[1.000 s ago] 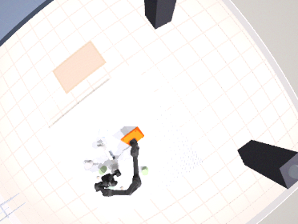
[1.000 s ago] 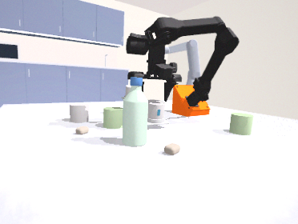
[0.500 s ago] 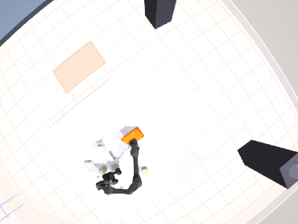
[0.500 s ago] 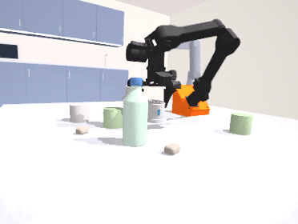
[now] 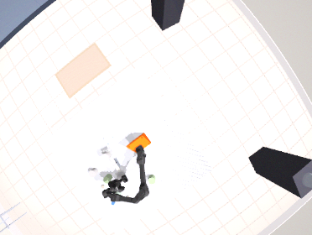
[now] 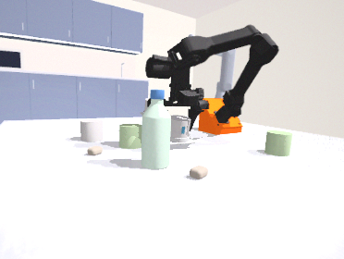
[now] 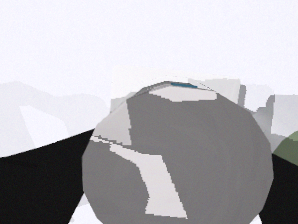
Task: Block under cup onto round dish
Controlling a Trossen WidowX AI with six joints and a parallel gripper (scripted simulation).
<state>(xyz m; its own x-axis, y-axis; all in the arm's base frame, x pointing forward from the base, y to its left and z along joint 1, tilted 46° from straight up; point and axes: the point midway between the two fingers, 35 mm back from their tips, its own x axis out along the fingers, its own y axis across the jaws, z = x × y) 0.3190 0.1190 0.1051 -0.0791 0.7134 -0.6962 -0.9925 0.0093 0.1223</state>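
The grey balance beam is 14 cm to the right of my gripper tip, 1 cm below it and 1 cm behind it. Round my gripper tip: tall pale green bottle (14 cm to the left, 14 cm ahead, 6 cm above); then pale grey cup (2 cm to the left, 1 cm above).
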